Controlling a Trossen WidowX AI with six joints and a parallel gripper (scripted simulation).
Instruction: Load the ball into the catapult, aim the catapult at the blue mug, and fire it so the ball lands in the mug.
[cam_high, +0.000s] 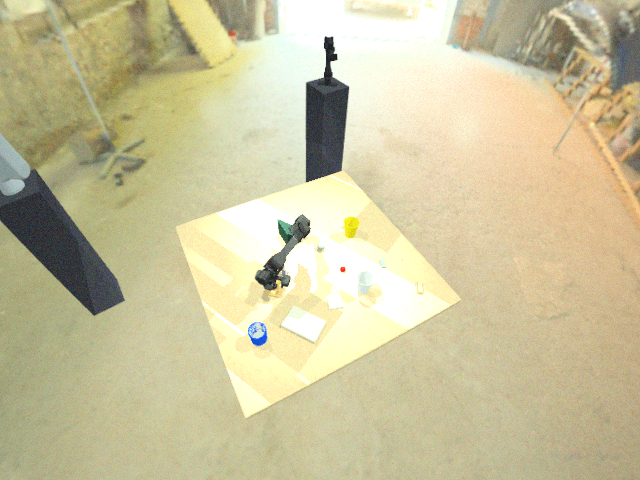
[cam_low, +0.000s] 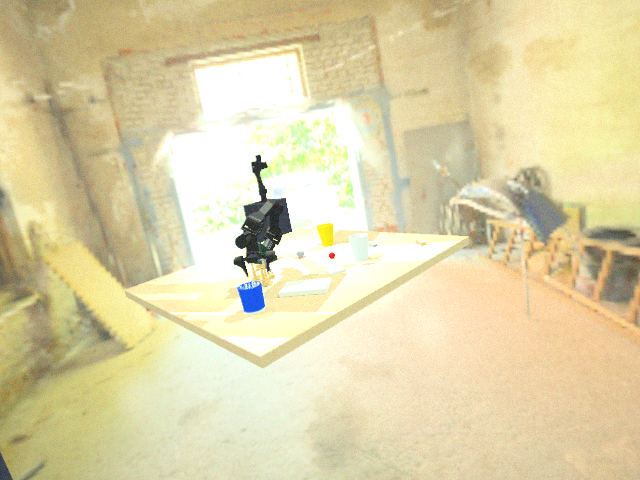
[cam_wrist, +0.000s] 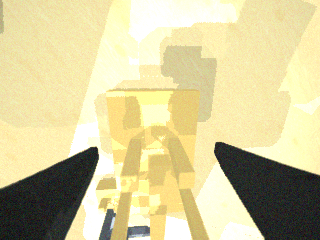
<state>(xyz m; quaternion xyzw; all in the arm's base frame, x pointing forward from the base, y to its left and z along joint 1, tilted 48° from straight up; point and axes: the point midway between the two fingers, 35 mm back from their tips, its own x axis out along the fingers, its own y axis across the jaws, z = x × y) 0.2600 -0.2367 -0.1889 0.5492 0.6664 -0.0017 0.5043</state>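
The red ball lies 400 mm to the left of my gripper tip, 110 mm ahead of it and 30 mm below it. Also, from my gripper tip: wooden catapult: 70 mm to the left, 40 mm behind, 10 mm above; then white slab: 270 mm ahead, 40 mm below, 20 mm to the left; then blue mug: 210 mm to the right, 200 mm ahead, 10 mm below.
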